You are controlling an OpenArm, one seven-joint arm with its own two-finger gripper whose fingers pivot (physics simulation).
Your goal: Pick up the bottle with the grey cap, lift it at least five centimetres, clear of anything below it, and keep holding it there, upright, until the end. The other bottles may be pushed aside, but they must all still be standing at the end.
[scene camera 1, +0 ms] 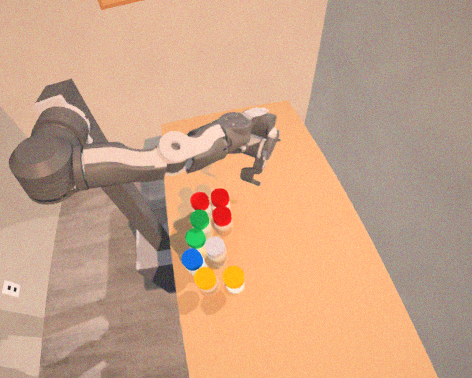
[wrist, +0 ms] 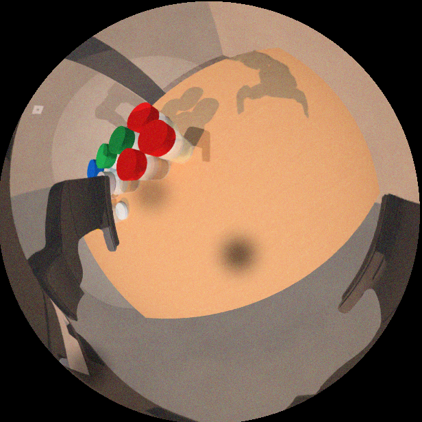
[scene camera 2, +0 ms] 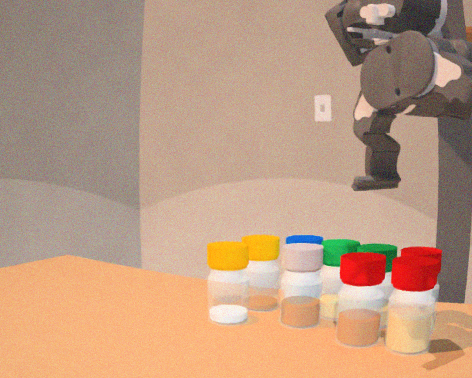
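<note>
The bottle with the grey cap point(scene camera 1: 215, 247) point(scene camera 2: 302, 258) point(wrist: 110, 183) stands upright on the table point(scene camera 1: 300, 280) point(scene camera 2: 100, 320) point(wrist: 270, 175), with brown contents in its lower part. In the wrist view one finger partly hides it. My gripper point(scene camera 1: 268, 159) point(wrist: 207, 237) is open and empty, its fingers spread wide. It is above the table, beyond the red-capped bottles and well apart from the grey-capped bottle. In scene camera 2 a finger shows at the upper right, higher than the caps.
A red-capped bottle point(scene camera 1: 222, 216) point(scene camera 2: 361, 270) point(wrist: 132, 164) stands between the gripper's side and the grey cap. A green-capped bottle point(scene camera 1: 195, 238) and a blue-capped bottle point(scene camera 1: 192, 259) stand close at its left. Two yellow-capped bottles point(scene camera 1: 205, 278) point(scene camera 1: 233, 276) stand on the far side. More red and green caps stand nearby.
</note>
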